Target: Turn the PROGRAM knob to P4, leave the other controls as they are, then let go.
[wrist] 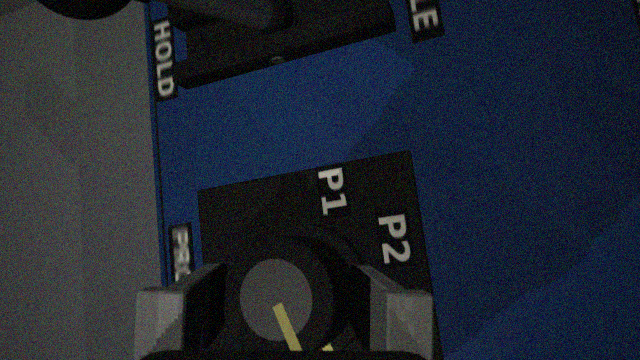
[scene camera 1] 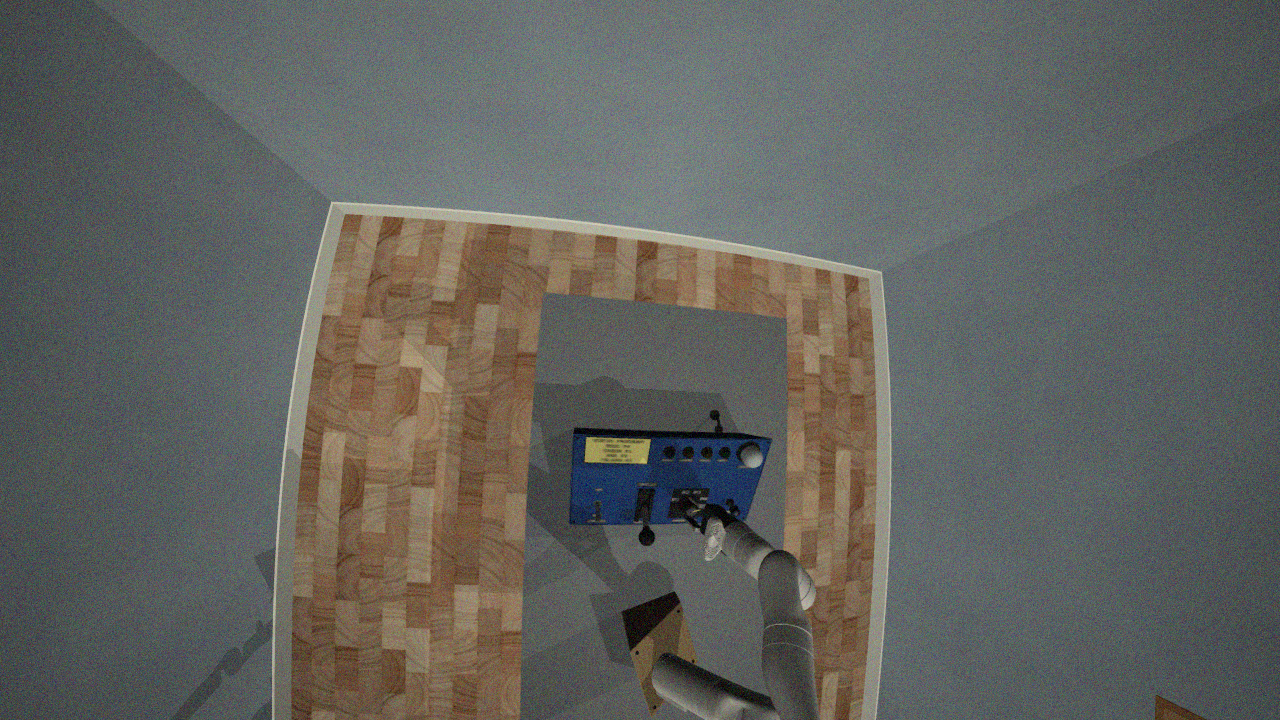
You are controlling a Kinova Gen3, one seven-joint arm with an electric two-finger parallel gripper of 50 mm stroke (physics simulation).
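Places are measured from the arm's base along level axes (x left, y back, z up), in centimetres.
Pixels of known places: gripper, fingertip midpoint: (wrist: 288, 293) (scene camera 1: 690, 508); arm's base at its link origin: (scene camera 1: 664, 671).
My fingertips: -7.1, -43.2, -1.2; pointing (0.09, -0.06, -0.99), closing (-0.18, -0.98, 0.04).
Ahead of a thing's pixels: the offset from my fingertips to its top centre, as dx, dy, dz. "pt": to the spot under its first point.
The PROGRAM knob @(+0.0, +0.5, +1.8) (wrist: 275, 280) is round and dark with a grey cap; a yellow pointer line on it runs toward the lower right of the wrist view. It stands on a black plate @(-0.1, -0.9, +0.6) (wrist: 250, 210) with P1 @(pt +3.7, -2.5, -0.8) (wrist: 332, 191) and P2 @(pt +1.3, -4.4, +0.2) (wrist: 395, 239) printed on it. P3 and P4 do not show in the wrist view, so the setting cannot be read against P4. My gripper (wrist: 288, 293) (scene camera 1: 691, 513) is shut on the knob, one finger on each side. In the scene view the gripper covers much of the knob at the lower right of the blue panel (scene camera 1: 617, 483).
Beside the plate is the HOLD/CYCLE lever slot @(pt +9.8, -2.9, +0.2) (wrist: 320, 40), its black ball @(+12.2, +5.2, +5.4) (scene camera 1: 646, 536) near the panel's lower edge. Several dark round controls @(pt -1.7, -15.5, +7.3) (scene camera 1: 706, 453) and a pale round knob @(pt -12.2, -14.8, +9.7) (scene camera 1: 750, 455) are along the top. A small switch @(+24.0, -0.4, +2.0) (scene camera 1: 597, 511) is at lower left.
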